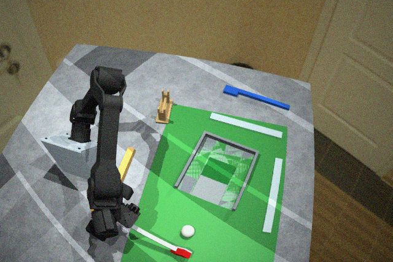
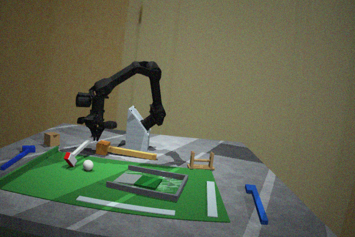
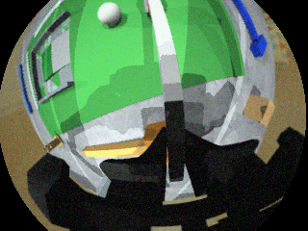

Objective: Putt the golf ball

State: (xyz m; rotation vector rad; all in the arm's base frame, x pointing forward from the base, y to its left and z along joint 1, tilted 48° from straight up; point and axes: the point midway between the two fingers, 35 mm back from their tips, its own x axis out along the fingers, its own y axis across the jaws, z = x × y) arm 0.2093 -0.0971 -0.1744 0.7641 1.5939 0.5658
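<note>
Now: the red putter 11 cm ahead of my gripper tip and 1 cm to the right of it. The rest, counted from my gripper tip: wooden cube (5 cm behind, 26 cm to the right, 4 cm below); wooden stand (1 cm behind, 50 cm to the left, 3 cm below); white golf ball (22 cm ahead, 4 cm to the left, 5 cm below).
</note>
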